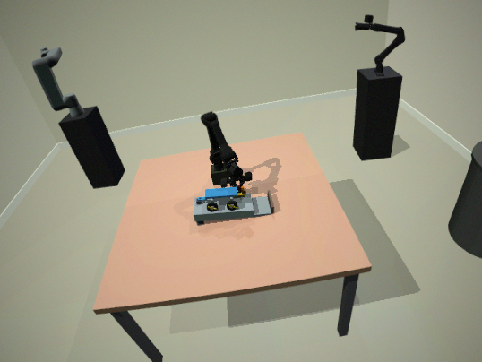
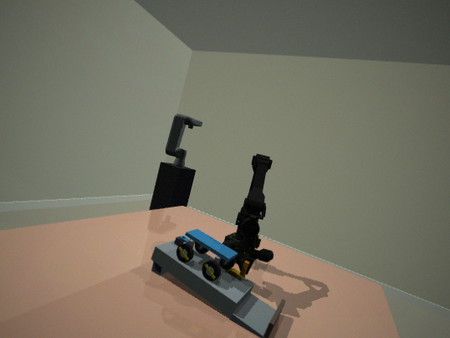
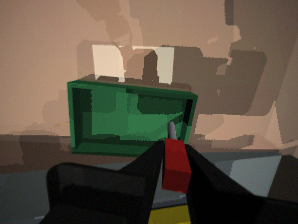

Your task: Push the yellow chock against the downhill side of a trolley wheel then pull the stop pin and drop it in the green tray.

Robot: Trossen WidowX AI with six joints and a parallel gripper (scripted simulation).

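The green tray is 3 cm to the right of my gripper tip and 6 cm below it. Round my gripper tip: grey ramp: 13 cm ahead, 10 cm to the right; yellow chock: 6 cm ahead, 3 cm above; stop pin: right at my gripper tip.
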